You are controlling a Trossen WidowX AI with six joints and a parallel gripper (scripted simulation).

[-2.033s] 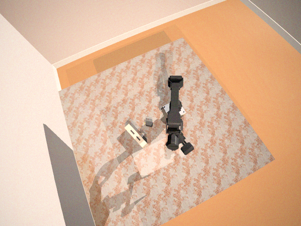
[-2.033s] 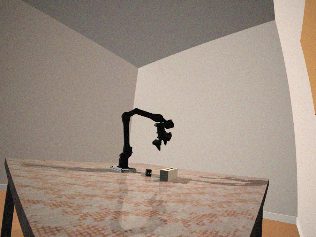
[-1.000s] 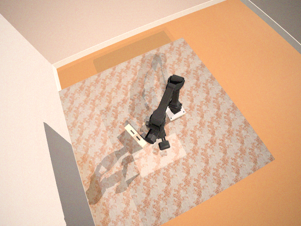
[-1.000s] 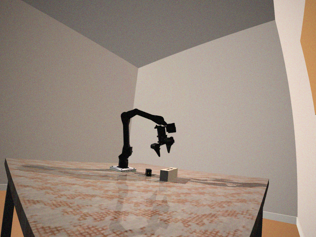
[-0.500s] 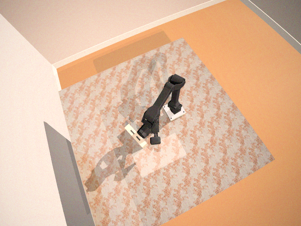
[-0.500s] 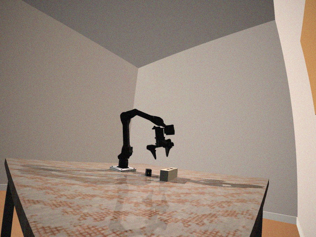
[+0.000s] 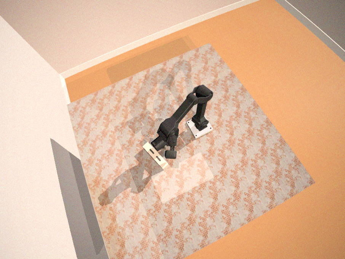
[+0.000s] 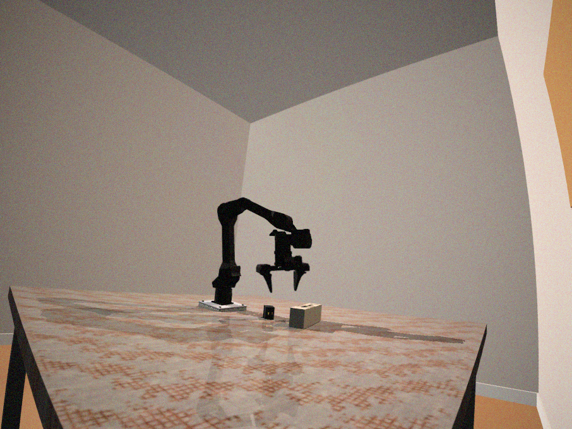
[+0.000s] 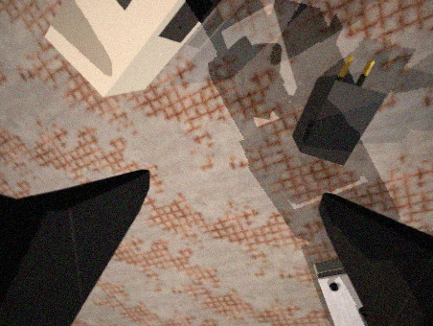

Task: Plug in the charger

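My gripper tip is now 80 mm to the left of the dark grey two-prong charger and 70 mm above it.
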